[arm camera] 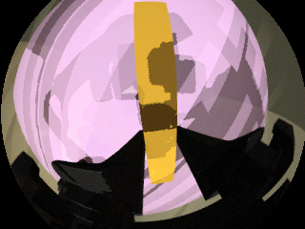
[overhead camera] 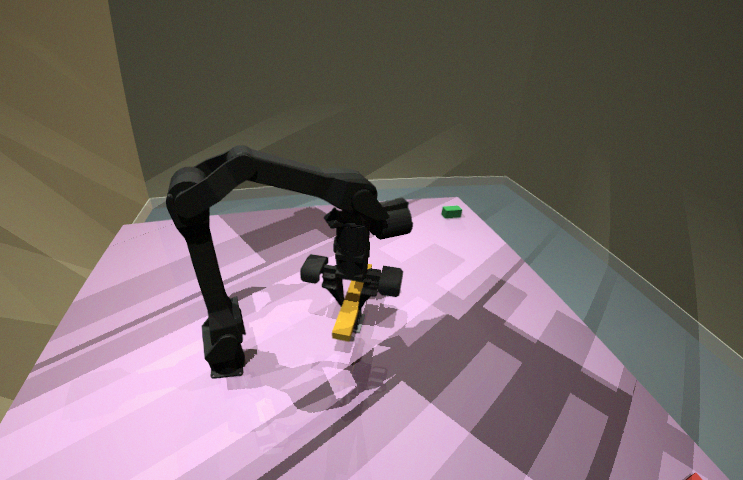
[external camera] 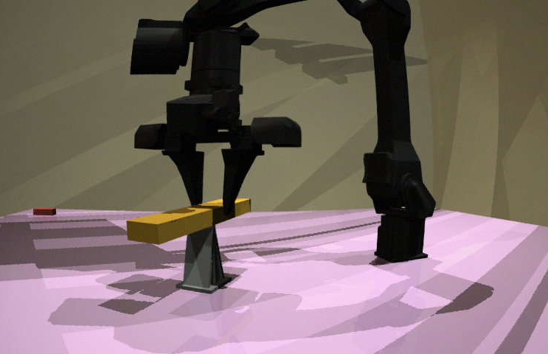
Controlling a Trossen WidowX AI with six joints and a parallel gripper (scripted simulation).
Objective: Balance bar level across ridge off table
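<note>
My gripper tip is 10 mm short of the yellow bar and 30 mm to the right of it. Also, from my gripper tip: small red block 470 mm ahead, 550 mm to the right, 70 mm below; then small green block 470 mm ahead, 450 mm to the left, 60 mm below.
</note>
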